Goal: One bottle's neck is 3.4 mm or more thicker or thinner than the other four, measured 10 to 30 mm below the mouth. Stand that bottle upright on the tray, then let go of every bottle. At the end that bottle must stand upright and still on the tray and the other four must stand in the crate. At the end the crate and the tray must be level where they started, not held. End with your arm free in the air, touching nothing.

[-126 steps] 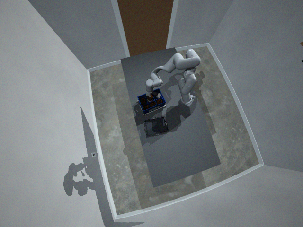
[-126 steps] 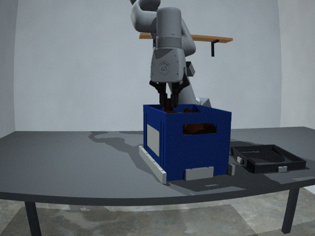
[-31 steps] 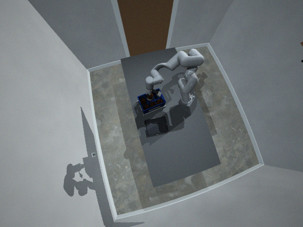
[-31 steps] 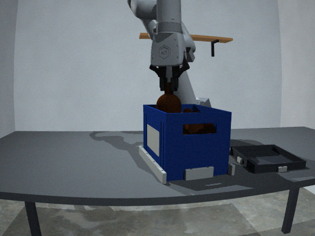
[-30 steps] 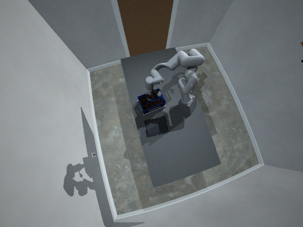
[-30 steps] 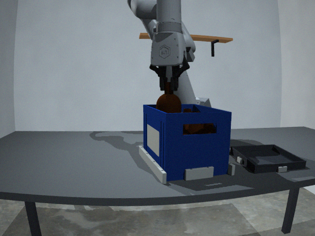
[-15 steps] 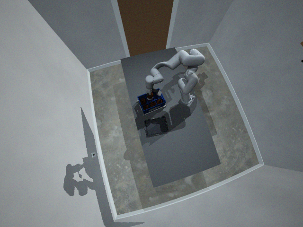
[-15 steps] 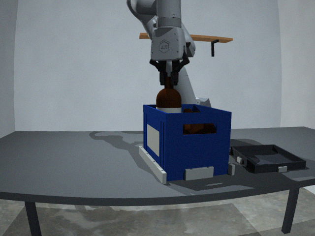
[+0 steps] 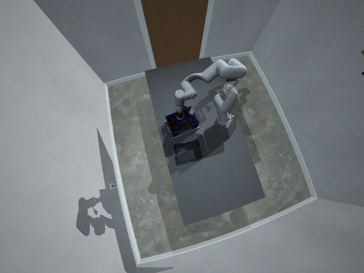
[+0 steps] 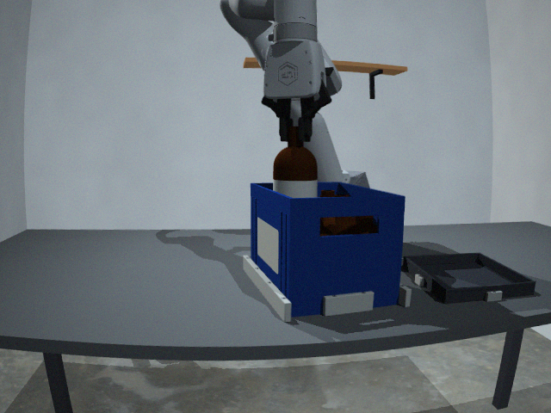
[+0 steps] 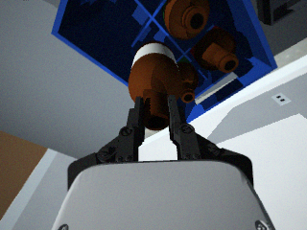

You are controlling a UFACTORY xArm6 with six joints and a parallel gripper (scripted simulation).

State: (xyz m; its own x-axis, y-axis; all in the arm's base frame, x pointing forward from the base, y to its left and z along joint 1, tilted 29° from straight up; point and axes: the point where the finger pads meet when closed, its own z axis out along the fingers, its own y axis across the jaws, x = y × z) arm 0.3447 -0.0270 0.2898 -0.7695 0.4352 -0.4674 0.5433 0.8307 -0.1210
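The bottle lies 7 cm below my hand. The rest, counted from my hand: blue crate: 1 cm behind, 4 cm to the left, 19 cm below; then dark tray: 1 cm ahead, 33 cm to the left, 26 cm below.
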